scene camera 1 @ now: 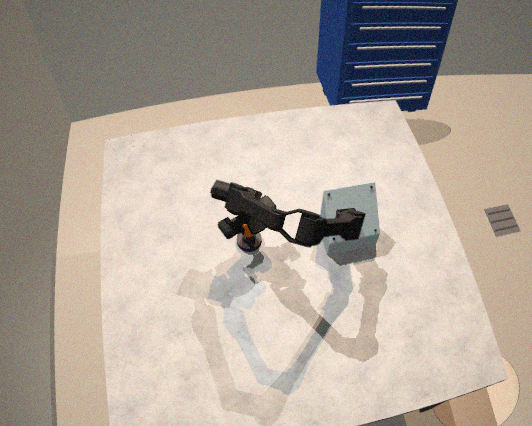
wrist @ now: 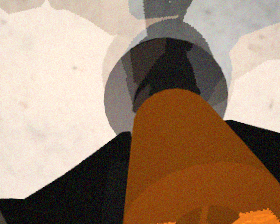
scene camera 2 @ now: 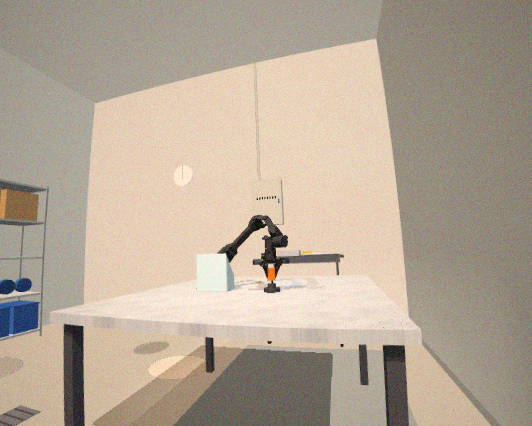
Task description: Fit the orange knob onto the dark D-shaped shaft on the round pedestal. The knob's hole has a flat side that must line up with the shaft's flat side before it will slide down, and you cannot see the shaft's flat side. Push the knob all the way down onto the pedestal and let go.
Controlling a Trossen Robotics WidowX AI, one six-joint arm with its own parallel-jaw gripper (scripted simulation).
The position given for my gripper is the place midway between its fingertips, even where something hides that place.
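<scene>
Scene camera 1 lets me see my gripper (scene camera 1: 248,230). My gripper is there again in the wrist view (wrist: 176,135), and with it I see an orange knob (wrist: 183,155) and a round pedestal (wrist: 162,63).
</scene>
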